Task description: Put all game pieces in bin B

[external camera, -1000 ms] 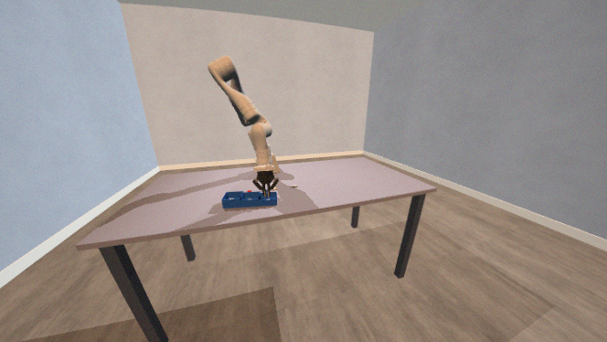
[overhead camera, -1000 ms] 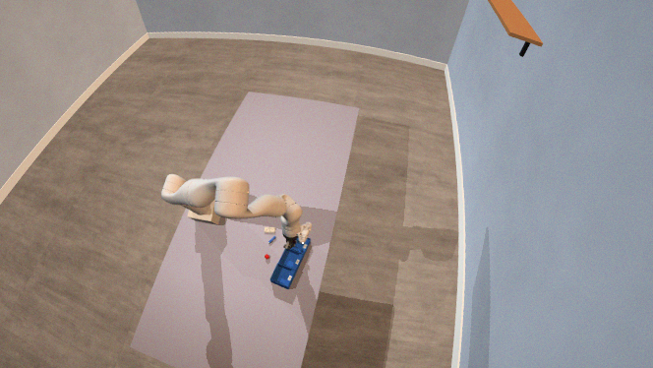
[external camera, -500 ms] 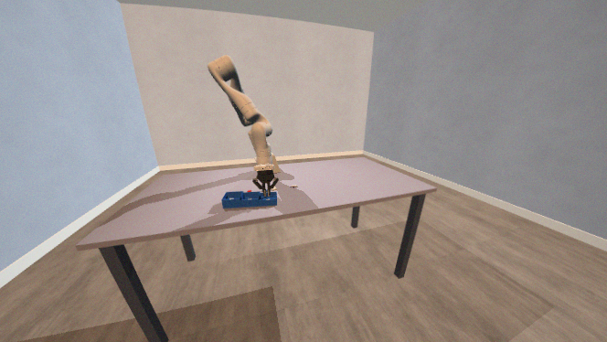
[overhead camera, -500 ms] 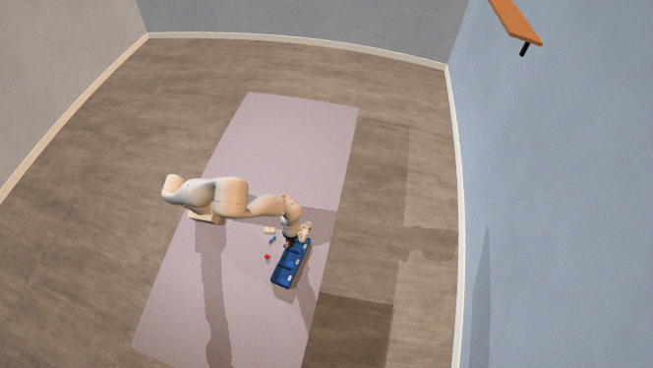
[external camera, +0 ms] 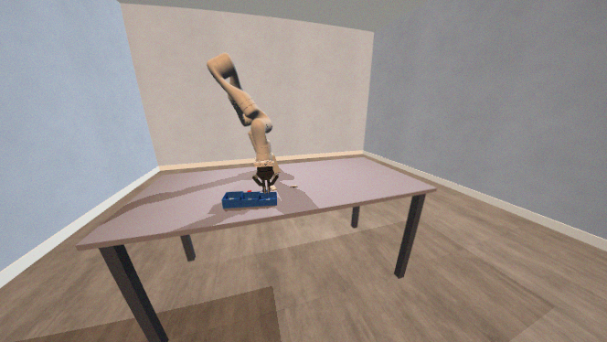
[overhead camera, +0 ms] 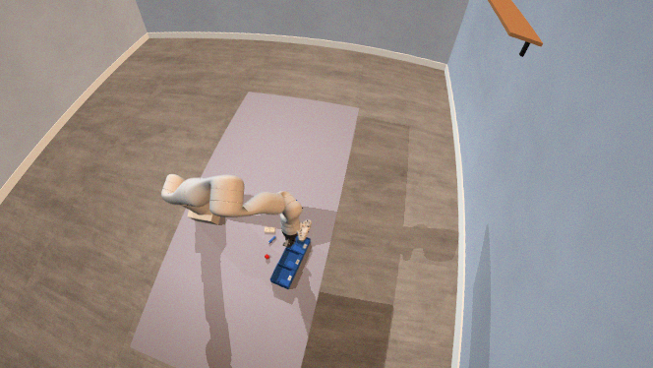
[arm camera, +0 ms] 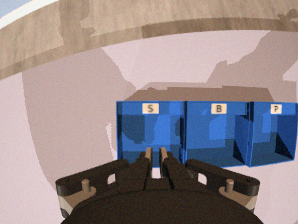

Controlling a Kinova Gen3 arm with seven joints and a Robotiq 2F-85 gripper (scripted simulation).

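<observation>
Now: hand 10 cm past the red game piece, 8 cm to the left of it and 5 cm above it. From my hand the other things lie so: blue stick (10 cm behind, 1 cm to the left, 5 cm below); blue bin (1 cm ahead, 8 cm to the right, 3 cm below); brass ring (5 cm behind, 5 cm to the left, 5 cm below).
</observation>
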